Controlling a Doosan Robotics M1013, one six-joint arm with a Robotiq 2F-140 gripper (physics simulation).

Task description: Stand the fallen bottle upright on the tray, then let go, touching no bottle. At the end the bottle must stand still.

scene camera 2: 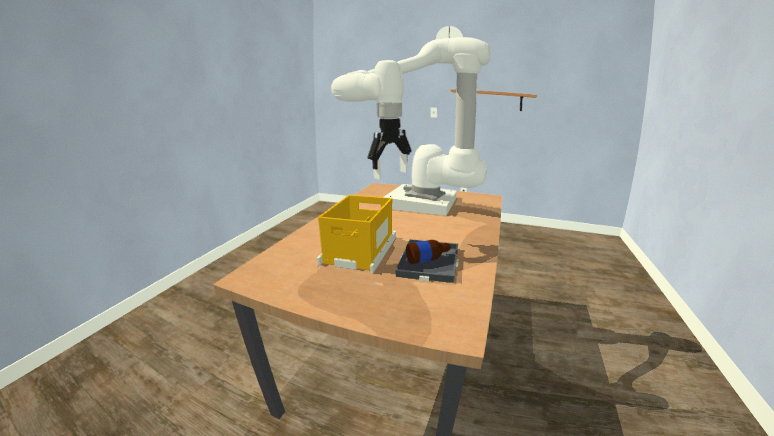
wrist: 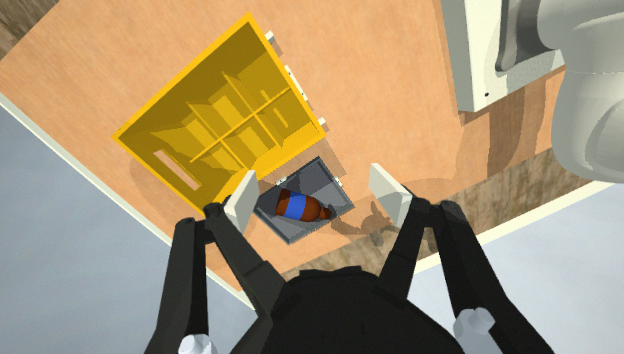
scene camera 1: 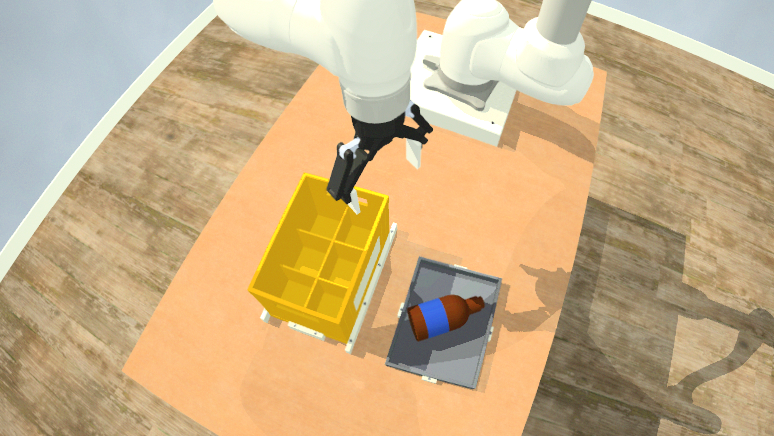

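Seen in the pictures: gripper, fingertip midpoint: (scene camera 2: 391,174) (wrist: 314,178) (scene camera 1: 384,184); arm's base, origin of the base link: (scene camera 2: 425,194) (wrist: 537,10) (scene camera 1: 464,80).
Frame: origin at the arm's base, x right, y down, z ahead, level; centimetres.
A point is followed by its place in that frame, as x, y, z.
Note:
A brown bottle with a blue label (scene camera 1: 436,318) @[-23.6, -2.6, 64.8] (scene camera 2: 425,251) @[-25.1, -0.7, 66.5] (wrist: 296,206) @[-21.4, -2.2, 62.8] lies on its side in the shallow grey tray (scene camera 1: 449,365) @[-30.6, 4.7, 70.6] (scene camera 2: 438,276) @[-32.6, 3.4, 73.8] (wrist: 319,175) @[-18.8, 4.7, 54.5]. In scene camera 1 its neck points right and its base lies near the tray's left wall. My gripper (scene camera 1: 384,181) @[-5.9, -22.5, 53.9] (scene camera 2: 390,168) @[-5.9, -22.5, 53.9] (wrist: 314,178) @[-5.9, -22.5, 53.9] is open and empty, with its white fingertips pointing down. It hangs high above the table, behind and to the left of the tray in scene camera 2, well apart from the bottle.
A tall yellow crate with compartments (scene camera 1: 303,319) @[-1.5, -4.4, 78.6] (scene camera 2: 341,251) @[0.6, -0.5, 79.0] (wrist: 200,75) @[10.8, -8.9, 64.7] stands left of the tray in the scene views, with pale brackets around its foot. The robot's white base plate (scene camera 1: 454,121) @[-3.8, 0.9, 15.0] (scene camera 2: 422,204) @[-4.0, 0.6, 15.0] (wrist: 477,50) @[-2.9, -0.4, 13.5] is at the table's back. Small brackets edge the tray.

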